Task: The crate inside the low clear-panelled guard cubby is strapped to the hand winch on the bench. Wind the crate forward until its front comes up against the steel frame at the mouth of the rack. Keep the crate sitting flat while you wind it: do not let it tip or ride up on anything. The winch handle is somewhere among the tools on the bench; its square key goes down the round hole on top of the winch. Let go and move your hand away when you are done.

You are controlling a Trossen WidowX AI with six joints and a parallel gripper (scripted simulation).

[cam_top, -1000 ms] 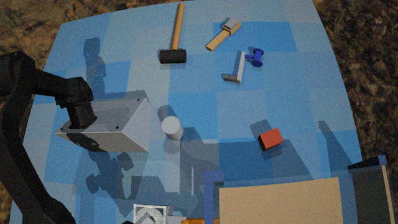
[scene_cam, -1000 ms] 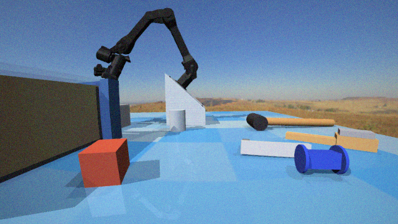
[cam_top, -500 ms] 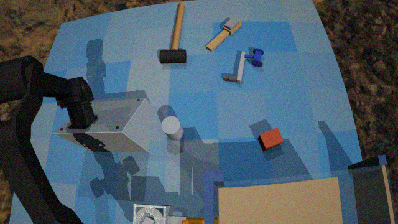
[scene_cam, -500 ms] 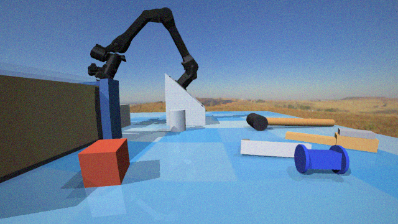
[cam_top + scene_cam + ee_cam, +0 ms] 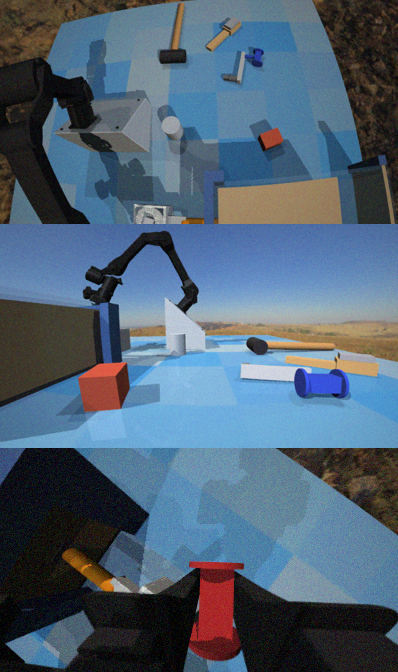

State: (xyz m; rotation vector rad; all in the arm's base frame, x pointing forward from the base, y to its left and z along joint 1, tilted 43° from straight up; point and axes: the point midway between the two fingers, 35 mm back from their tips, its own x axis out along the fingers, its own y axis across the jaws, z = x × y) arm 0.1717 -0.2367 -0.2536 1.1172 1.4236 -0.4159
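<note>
The frame lies 17 cm ahead of my gripper tip, 12 cm to the left of it and 2 cm below it. Round my gripper tip: crank with blue grip: 27 cm ahead, 63 cm to the left, 11 cm below; then red grip: 1 cm behind, 2 cm to the left, 1 cm above; then winch: 1 cm behind, 11 cm to the left, 9 cm below.
</note>
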